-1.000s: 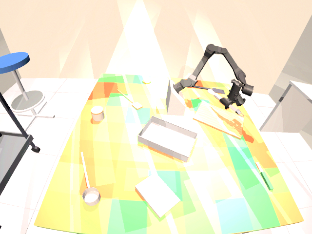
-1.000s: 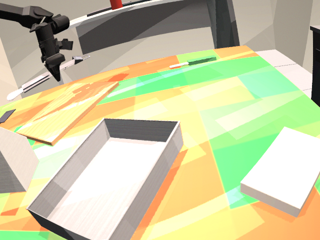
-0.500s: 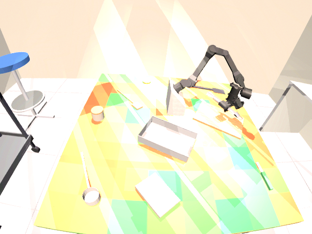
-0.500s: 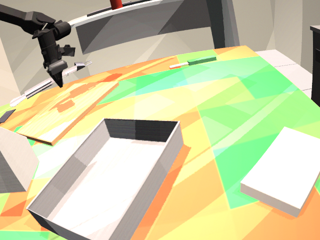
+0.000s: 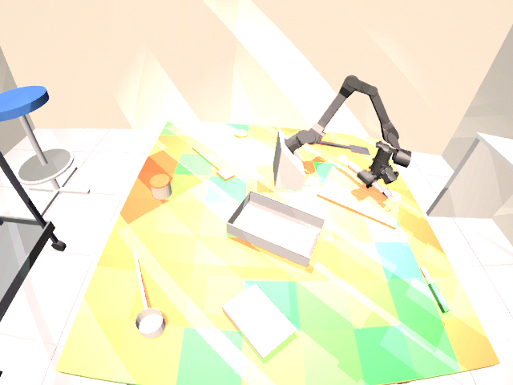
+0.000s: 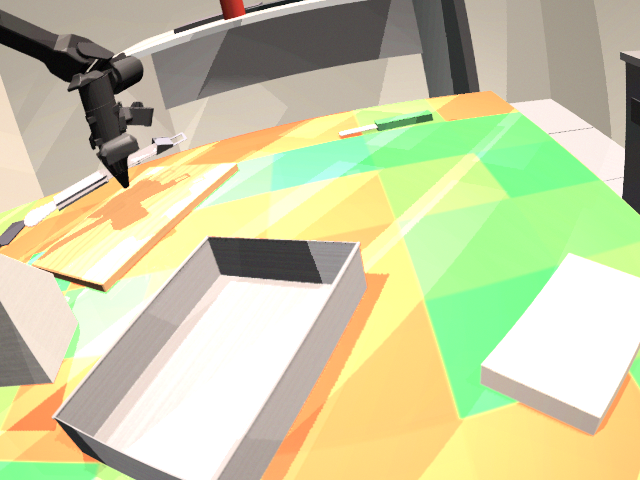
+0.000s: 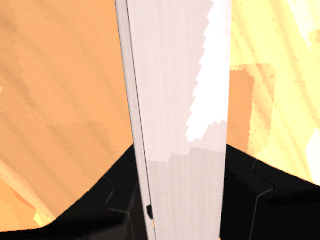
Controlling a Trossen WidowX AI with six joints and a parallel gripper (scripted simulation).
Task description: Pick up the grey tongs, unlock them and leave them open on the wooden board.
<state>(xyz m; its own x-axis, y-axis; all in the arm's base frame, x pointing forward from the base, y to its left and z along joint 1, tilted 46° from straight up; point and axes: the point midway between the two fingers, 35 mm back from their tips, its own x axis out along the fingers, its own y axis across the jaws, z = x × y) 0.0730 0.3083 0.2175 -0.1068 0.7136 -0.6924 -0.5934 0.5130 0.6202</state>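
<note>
Now: gripper tip 5 cm above the wooden board, 1 cm to the left of it and 1 cm past it. From my gripper tip the other things lie so: grey roasting tin: 39 cm to the right, 25 cm ahead, 3 cm below; dark spatula: 41 cm behind, 6 cm below, 1 cm to the right; white slab: 59 cm ahead, 42 cm to the right, 5 cm below.
</note>
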